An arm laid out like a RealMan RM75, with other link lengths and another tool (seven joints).
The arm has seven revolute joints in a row. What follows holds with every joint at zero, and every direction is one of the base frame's. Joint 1 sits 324.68 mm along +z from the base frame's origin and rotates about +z. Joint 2 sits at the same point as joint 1 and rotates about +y. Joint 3 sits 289.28 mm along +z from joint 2 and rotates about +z. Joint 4 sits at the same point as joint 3 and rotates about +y. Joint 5 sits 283.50 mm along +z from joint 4 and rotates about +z. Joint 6 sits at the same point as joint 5 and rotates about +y. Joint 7 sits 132.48 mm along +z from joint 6 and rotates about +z. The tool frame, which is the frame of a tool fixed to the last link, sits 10.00 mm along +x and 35.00 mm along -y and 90.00 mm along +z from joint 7; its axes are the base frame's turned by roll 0.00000, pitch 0.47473 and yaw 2.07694 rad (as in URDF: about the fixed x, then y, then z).
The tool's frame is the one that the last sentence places.
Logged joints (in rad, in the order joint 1, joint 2, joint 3, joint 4, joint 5, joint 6, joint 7), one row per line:
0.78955, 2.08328, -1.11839, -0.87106, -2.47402, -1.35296, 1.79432
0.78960, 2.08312, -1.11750, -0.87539, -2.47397, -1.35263, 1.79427
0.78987, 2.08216, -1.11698, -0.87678, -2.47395, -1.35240, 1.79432
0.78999, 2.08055, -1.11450, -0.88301, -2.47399, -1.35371, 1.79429
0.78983, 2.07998, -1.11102, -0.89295, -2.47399, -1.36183, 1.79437
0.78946, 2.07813, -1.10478, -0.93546, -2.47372, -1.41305, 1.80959
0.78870, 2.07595, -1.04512, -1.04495, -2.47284, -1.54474, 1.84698
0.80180, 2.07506, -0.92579, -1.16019, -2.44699, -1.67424, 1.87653
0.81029, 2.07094, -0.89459, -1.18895, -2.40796, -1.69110, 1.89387
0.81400, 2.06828, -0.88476, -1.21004, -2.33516, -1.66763, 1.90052
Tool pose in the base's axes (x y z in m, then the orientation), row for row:
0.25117, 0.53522, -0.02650, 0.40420, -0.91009, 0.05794, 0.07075
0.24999, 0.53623, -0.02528, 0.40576, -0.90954, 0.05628, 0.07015
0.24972, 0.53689, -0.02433, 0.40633, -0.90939, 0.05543, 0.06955
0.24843, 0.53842, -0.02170, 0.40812, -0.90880, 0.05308, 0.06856
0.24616, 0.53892, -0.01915, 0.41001, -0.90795, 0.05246, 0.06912
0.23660, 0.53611, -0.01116, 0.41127, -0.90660, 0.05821, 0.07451
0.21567, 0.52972, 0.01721, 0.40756, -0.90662, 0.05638, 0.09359
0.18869, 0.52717, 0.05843, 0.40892, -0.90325, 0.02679, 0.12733
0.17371, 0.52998, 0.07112, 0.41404, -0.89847, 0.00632, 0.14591
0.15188, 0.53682, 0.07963, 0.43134, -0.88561, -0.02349, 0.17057
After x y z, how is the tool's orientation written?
As a quaternion, x y z w.
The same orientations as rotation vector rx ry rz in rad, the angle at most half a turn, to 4 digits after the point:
1.2156, -2.7371, 0.1743
1.2208, -2.7364, 0.1693
1.2229, -2.7370, 0.1668
1.2290, -2.7368, 0.1598
1.2343, -2.7333, 0.1579
1.2341, -2.7205, 0.1747
1.2093, -2.6901, 0.1673
1.1899, -2.6284, 0.0780
1.1922, -2.5872, 0.0182
1.2252, -2.5155, -0.0667

